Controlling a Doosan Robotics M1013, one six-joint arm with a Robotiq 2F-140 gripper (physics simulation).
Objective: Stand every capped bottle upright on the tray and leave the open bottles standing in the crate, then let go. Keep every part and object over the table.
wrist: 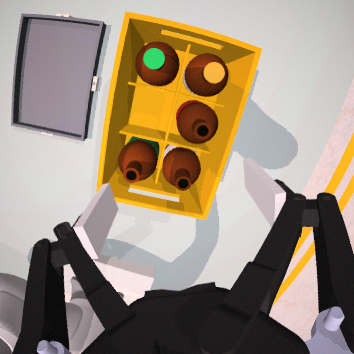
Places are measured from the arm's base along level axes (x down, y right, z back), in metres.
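Pixels of known places: gripper, fingertip midpoint: (177, 184).
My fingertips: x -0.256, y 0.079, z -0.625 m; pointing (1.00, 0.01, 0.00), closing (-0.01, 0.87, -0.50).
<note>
Ahead of a thing's pixels: the offset from my fingertips to its top centre. "pt": to the spot under its first point. Level surfaces: height alone.
A yellow crate {pt dx +0.114, dy +0.083, dz +0.058 m} (212, 199) with six compartments holds several brown bottles, seen from above. A bottle with a green cap {dx +0.126, dy -0.070, dz -0.112 m} (154, 59) stands at the top left and a bottle with an orange cap {dx +0.126, dy +0.014, dz -0.122 m} (214, 73) at the top right. An open bottle {dx +0.126, dy +0.029, dz -0.039 m} (197, 121) is in the middle right compartment. Two more open bottles, one at the bottom left (137, 159) and one at the bottom right (181, 167), show dark mouths. The middle left compartment is empty. The grey tray {pt dx +0.284, dy -0.277, dz -0.040 m} (60, 75) lies left of the crate, empty. My gripper (177, 184) is open and empty, above the crate's near end.
The pale table {dx +0.289 m} (280, 75) lies under the crate and tray. The robot's white base plate (132, 275) and grey arm parts (15, 310) show at the lower left. Pinkish floor with yellow lines (295, 267) lies past the table's edge on the right. The arm's shadow falls beside the crate.
</note>
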